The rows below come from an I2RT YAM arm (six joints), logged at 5 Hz.
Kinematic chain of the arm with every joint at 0, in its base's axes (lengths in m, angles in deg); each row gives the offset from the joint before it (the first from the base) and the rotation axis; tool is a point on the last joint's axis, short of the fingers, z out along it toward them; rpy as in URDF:
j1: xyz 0 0 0.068 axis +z
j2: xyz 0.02 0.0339 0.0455 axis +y
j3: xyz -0.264 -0.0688 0 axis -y
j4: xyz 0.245 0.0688 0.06 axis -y
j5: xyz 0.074 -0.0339 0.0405 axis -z
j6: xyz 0.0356 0 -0.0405 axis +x
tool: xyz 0 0 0 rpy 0 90 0
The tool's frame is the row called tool.
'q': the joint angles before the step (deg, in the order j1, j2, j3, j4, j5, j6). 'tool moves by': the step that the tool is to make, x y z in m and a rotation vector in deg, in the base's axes. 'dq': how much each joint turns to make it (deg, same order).
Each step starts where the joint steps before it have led.
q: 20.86 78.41 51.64 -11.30 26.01 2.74
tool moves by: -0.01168 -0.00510 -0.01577 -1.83 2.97 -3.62
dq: 0.25 -0.98 -3.13 -2.34 3.37 2.27
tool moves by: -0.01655 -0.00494 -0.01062 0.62 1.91 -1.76
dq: 0.37 -2.77 -3.68 -2.02 0.65 2.75
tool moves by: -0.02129 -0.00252 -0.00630 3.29 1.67 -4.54
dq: 1.44 -3.62 -2.74 -5.28 1.31 8.02
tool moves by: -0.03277 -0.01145 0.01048 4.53 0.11 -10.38
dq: 1.12 -7.48 -0.67 -12.77 3.61 13.98
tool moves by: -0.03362 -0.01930 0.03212 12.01 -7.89 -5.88
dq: -2.00 -13.02 0.24 -6.42 -3.94 9.45
